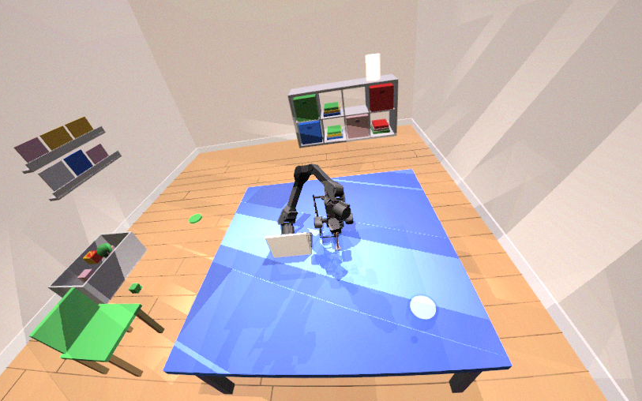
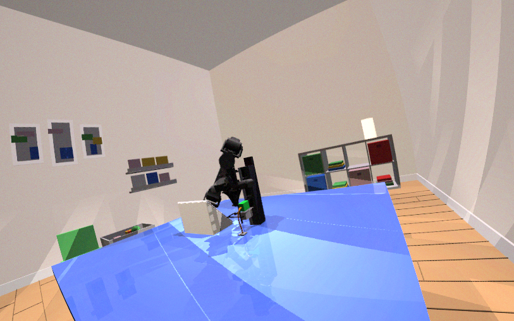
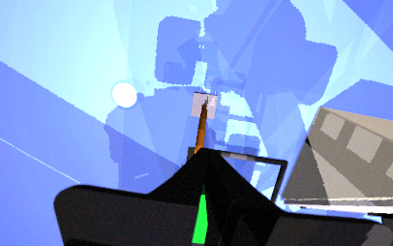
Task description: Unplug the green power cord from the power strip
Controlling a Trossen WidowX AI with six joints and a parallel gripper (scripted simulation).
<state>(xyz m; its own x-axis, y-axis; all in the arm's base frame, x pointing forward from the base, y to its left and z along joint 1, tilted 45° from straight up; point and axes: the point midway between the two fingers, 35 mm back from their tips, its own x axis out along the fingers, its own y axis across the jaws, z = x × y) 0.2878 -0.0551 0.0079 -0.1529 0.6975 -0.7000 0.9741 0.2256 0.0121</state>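
Right now the green plug is 10 mm behind my gripper tip and 70 mm to the left of it. Round my gripper tip: grey pad: 120 mm below.
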